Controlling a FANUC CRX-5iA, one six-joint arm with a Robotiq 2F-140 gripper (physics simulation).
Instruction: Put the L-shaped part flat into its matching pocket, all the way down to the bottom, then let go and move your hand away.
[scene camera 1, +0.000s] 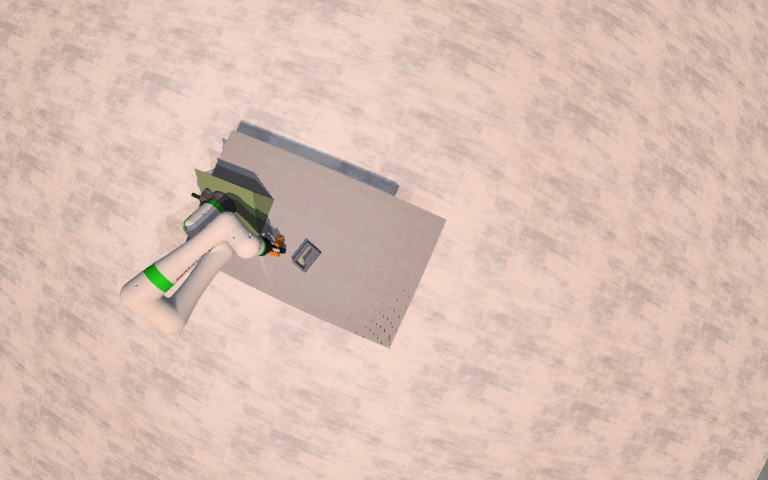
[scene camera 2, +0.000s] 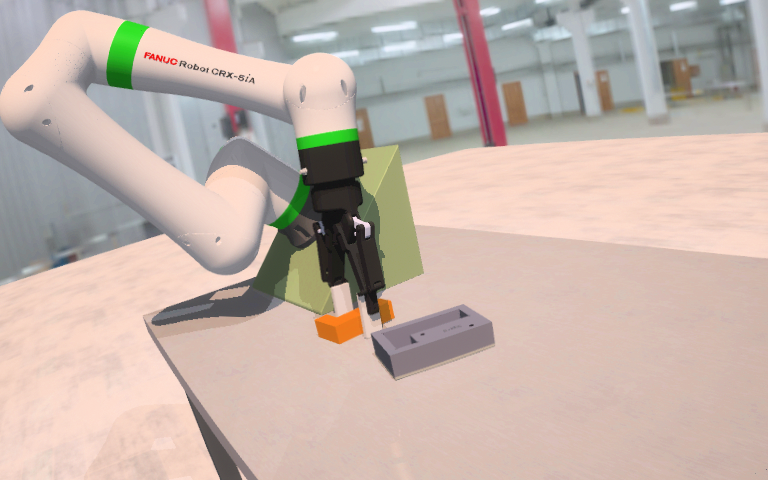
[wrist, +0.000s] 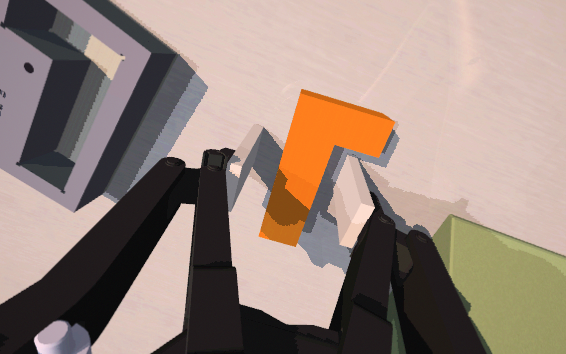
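Seen in the pictures: gripper, fingertip midpoint: (scene camera 1: 279, 247) (scene camera 2: 359, 330) (wrist: 299, 157); arm's base at its link origin: (scene camera 1: 224, 202) (scene camera 2: 314, 216).
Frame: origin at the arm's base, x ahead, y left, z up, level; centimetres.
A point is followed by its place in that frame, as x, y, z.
The orange L-shaped part (scene camera 1: 274, 254) @(32.9, -15.4, -11.0) (scene camera 2: 338, 329) @(34.8, -15.5, -11.7) (wrist: 310, 132) @(33.3, -14.0, -11.0) lies flat on the table, outside its pocket. My gripper (scene camera 1: 279, 247) @(33.0, -11.2, -13.9) (scene camera 2: 355, 323) @(33.0, -11.2, -13.9) (wrist: 299, 157) @(33.0, -11.2, -13.9) is low over it, partly closed, with one pale fingertip on each side of the part's long arm. In the wrist view a gap shows between each fingertip and the part, so it is not clamped. The grey block (scene camera 1: 314, 259) @(54.6, -8.3, -10.5) (scene camera 2: 441, 353) @(54.0, -11.0, -12.3) (wrist: 105, 125) @(45.7, -9.4, -10.4) with the L-shaped pocket stands close beside the part, at upper left in the wrist view. The pocket is empty where it shows.
A translucent green wedge (scene camera 1: 237, 195) @(9.7, 7.0, 6.9) (scene camera 2: 396, 226) @(19.0, 7.7, -3.2) (wrist: 515, 280) @(14.4, -9.7, -11.0) stands close behind the gripper. A grey rail (scene camera 1: 317, 151) runs along one long edge of the table (scene camera 1: 362, 237) @(73.1, 12.8, -14.0) (scene camera 2: 509, 407) @(68.5, -13.4, -14.0). The table's near-left edge shows in scene camera 2.
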